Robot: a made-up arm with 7 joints.
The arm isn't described. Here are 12 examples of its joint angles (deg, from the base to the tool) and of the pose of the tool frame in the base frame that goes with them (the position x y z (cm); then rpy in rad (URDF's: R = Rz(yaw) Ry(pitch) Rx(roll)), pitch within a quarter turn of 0, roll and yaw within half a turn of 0).
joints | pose
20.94 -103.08 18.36 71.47 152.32 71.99 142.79 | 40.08 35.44 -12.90 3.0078 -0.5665 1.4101
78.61 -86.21 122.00 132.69 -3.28 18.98 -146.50 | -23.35 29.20 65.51 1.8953 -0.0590 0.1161
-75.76 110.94 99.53 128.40 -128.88 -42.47 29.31 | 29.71 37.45 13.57 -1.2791 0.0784 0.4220
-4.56 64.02 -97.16 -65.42 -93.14 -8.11 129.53 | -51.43 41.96 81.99 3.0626 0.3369 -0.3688
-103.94 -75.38 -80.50 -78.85 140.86 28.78 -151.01 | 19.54 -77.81 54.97 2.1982 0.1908 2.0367
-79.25 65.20 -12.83 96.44 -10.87 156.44 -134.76 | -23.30 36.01 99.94 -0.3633 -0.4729 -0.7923
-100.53 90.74 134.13 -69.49 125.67 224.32 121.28 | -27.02 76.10 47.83 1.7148 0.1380 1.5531
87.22 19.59 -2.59 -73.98 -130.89 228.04 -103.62 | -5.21 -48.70 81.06 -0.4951 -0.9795 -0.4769
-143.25 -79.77 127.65 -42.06 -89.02 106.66 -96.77 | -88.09 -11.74 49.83 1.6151 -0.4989 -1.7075
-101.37 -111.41 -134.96 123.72 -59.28 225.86 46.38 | -40.80 -42.04 50.48 2.7568 -0.1876 -0.9766
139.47 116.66 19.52 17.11 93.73 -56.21 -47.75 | 61.55 -72.57 12.32 1.7232 1.2408 -1.6891
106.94 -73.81 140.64 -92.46 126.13 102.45 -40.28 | 14.65 76.89 35.95 2.7739 0.5180 -2.9206
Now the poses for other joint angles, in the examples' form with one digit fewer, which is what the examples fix.
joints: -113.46 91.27 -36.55 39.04 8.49 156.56 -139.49
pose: 14.6 86.6 55.2 -2.928 -1.075 0.736
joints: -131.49 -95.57 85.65 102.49 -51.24 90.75 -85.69
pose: -11.1 -72.3 41.8 1.638 -0.862 1.011
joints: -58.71 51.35 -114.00 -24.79 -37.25 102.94 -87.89
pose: -17.4 55.9 108.9 0.325 -0.597 -2.414
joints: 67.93 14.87 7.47 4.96 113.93 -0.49 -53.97
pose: -11.8 -12.5 146.7 1.693 -0.483 -1.475
